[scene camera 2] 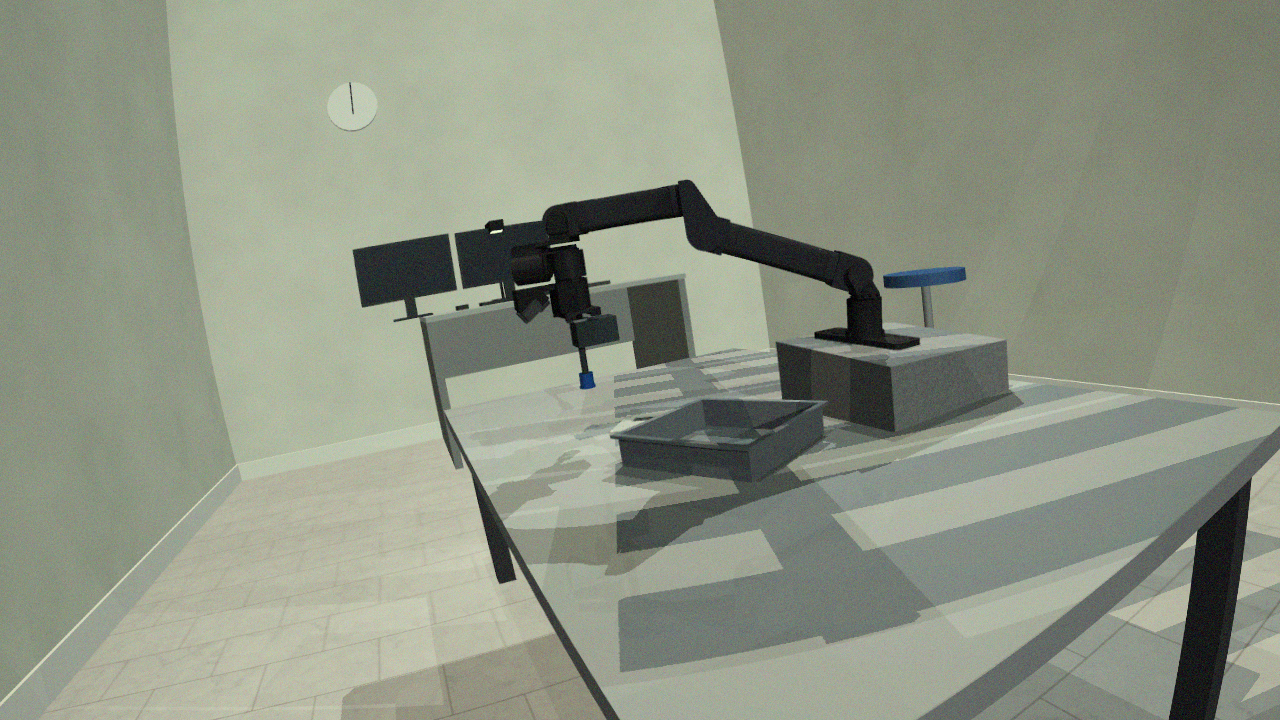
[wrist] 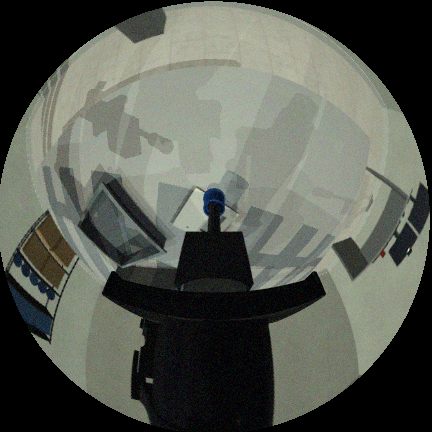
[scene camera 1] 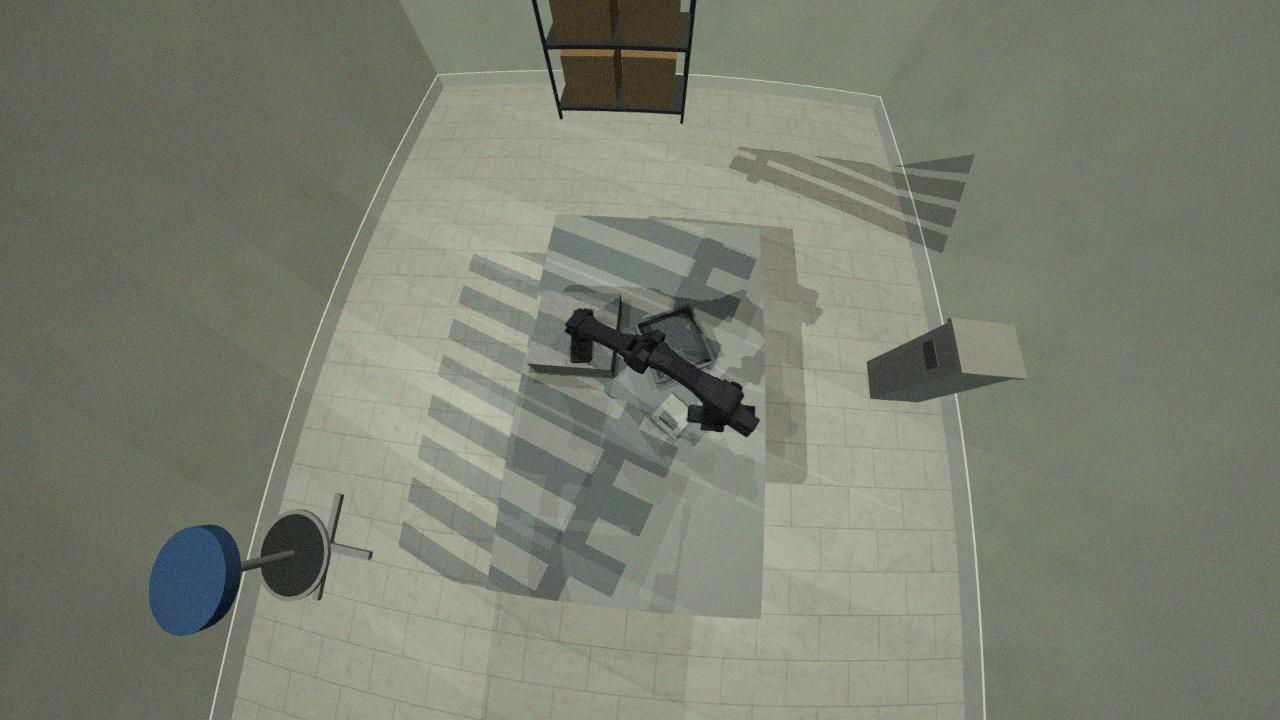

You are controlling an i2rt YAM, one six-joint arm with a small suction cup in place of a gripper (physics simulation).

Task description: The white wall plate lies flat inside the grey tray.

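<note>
The white wall plate [scene camera 1: 677, 409] [wrist: 188, 214] lies flat on the table, outside the grey tray [scene camera 1: 703, 334] [scene camera 2: 687, 460] [wrist: 134, 213] and a short way from it. A small opening shows in the plate in scene camera 1. My gripper, a blue suction cup [scene camera 2: 586, 380] [wrist: 214, 201] on a thin rod, hangs in the air above the table with nothing on it. In the wrist view the cup covers part of the plate. In scene camera 1 the cup is hidden under the arm. In scene camera 2 the tray stands in front of the plate's area. No plate shows in the tray.
The arm stands on a grey block [scene camera 1: 547, 344] [scene camera 2: 950, 394] beside the tray, and its links pass over the tray's edge in scene camera 1. Striped shadows cross the table [scene camera 2: 716, 631]. A blue stool [scene camera 1: 189, 582] [scene camera 2: 924, 278] and a grey cabinet [scene camera 1: 989, 347] stand off the table.
</note>
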